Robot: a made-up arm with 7 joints. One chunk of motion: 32 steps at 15 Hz.
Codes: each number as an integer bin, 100 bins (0 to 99) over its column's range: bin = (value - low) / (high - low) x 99, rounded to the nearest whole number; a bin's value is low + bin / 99 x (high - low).
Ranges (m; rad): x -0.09..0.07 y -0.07..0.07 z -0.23..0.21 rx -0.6..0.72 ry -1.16..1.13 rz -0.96..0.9
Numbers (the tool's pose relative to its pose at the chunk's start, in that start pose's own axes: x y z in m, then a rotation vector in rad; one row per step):
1: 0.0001 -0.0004 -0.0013 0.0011 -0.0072 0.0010
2: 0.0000 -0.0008 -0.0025 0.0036 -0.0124 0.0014
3: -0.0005 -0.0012 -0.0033 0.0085 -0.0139 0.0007
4: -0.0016 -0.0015 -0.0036 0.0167 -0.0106 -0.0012
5: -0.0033 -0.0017 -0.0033 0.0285 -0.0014 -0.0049
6: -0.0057 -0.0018 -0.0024 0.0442 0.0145 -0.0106
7: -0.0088 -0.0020 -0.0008 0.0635 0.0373 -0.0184
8: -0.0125 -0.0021 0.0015 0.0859 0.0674 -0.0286
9: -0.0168 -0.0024 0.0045 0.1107 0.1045 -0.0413
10: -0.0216 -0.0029 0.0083 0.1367 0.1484 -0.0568
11: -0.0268 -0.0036 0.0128 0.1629 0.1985 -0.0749
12: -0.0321 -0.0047 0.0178 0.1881 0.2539 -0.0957
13: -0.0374 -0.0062 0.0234 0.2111 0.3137 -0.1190
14: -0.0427 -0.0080 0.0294 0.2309 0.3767 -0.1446
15: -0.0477 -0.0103 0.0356 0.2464 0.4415 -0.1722
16: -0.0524 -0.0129 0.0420 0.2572 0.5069 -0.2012
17: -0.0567 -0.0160 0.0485 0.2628 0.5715 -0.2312
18: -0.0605 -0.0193 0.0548 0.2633 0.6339 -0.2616
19: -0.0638 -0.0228 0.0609 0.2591 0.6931 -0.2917
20: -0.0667 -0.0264 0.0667 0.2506 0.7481 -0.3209
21: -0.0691 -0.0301 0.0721 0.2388 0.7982 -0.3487
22: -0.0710 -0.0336 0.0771 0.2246 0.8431 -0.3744
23: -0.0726 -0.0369 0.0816 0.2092 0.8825 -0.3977
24: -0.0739 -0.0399 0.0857 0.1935 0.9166 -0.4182
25: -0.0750 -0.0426 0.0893 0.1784 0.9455 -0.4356
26: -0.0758 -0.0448 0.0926 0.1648 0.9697 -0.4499
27: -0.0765 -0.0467 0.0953 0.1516 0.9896 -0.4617
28: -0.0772 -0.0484 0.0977 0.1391 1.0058 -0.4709
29: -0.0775 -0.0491 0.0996 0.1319 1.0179 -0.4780
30: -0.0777 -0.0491 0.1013 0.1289 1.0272 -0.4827
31: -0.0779 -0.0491 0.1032 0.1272 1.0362 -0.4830
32: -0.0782 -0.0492 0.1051 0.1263 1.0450 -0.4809
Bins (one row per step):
1: 56 49 51 45 50 51
2: 56 49 51 45 50 51
3: 55 49 51 46 50 51
4: 55 48 51 46 50 51
5: 54 48 51 47 50 51
6: 52 48 51 48 51 51
7: 50 48 52 50 52 50
8: 48 48 52 51 53 50
9: 45 48 53 53 55 49
10: 42 47 54 55 57 48
11: 39 47 55 57 59 47
12: 36 46 56 59 61 46
13: 33 45 57 61 64 45
14: 29 44 58 62 66 43
15: 26 42 60 63 69 42
16: 23 40 61 64 72 40
17: 21 38 63 65 75 39
18: 18 36 64 65 78 37
19: 16 33 65 64 80 36
20: 14 31 67 64 82 34
21: 13 28 68 63 85 33
22: 12 26 69 62 87 31
23: 11 23 70 61 88 30
24: 10 21 71 60 90 29
25: 9 19 72 58 91 28
26: 9 18 73 57 92 27
27: 8 16 73 56 93 27
28: 8 15 74 55 94 26
29: 8 15 74 55 94 26
30: 8 15 75 55 95 25
31: 7 15 75 55 95 25
32: 7 15 75 54 95 26

